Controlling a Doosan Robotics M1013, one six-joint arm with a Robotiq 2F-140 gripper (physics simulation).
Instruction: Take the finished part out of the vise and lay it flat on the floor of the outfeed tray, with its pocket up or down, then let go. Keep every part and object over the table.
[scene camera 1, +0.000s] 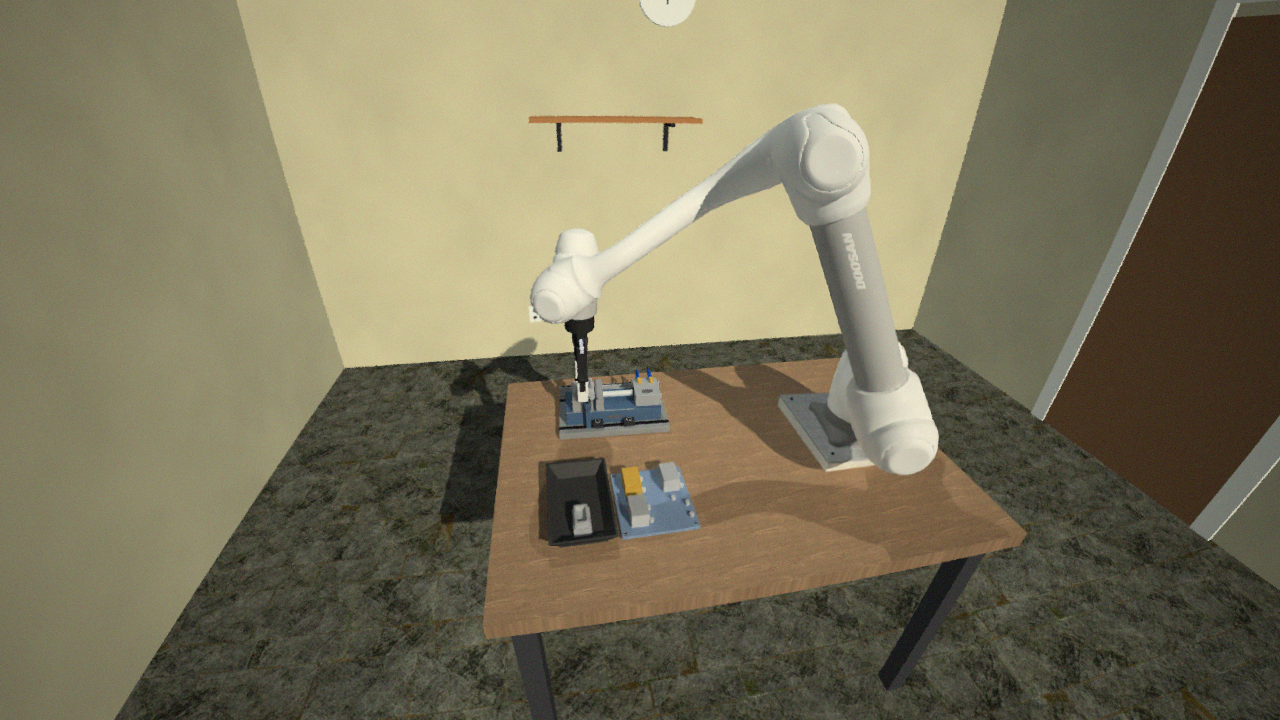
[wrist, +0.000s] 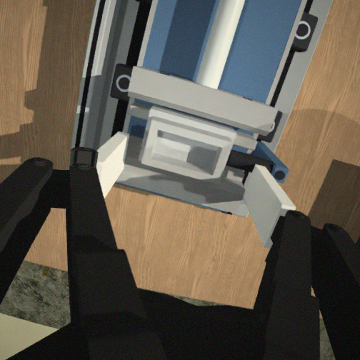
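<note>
The finished part, a light grey block with a rectangular pocket facing up, sits at the near end of the vise, beside its wide grey jaw. In the scene view the part is hard to tell apart from the fingertips. My gripper points down over this end of the vise. It is partly open, with one pale finger pad on each side of the part and a visible gap at both sides. The black outfeed tray lies nearer the camera and holds another grey part at its near end.
A blue plate stands right of the tray, with an orange block and two grey blocks. A black rod with a blue lever projects by the right finger pad. The table's left edge is close to the vise and tray.
</note>
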